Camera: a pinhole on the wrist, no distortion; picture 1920 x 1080 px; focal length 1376.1 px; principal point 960.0 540.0 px. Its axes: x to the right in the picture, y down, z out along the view. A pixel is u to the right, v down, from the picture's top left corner.
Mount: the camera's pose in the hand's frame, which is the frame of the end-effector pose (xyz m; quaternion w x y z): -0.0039 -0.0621 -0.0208 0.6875 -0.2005 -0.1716 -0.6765
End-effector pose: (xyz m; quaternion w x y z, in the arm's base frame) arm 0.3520 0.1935 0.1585 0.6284 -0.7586 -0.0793 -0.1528
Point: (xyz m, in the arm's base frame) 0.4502 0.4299 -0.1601
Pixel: 544 421
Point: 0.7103 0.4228 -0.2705
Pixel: 336 936
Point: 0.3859 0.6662 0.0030
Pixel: 1377 344
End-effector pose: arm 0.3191 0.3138 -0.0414 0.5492 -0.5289 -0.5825 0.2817
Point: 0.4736 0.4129 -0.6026
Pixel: outside the picture
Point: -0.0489 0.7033 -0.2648
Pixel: 1060 1025
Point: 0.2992 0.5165 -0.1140
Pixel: outside the picture
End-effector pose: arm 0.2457 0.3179 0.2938 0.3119 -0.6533 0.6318 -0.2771
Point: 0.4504 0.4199 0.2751
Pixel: outside the picture
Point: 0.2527 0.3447 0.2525
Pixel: 217 190
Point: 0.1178 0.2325 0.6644
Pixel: behind the camera
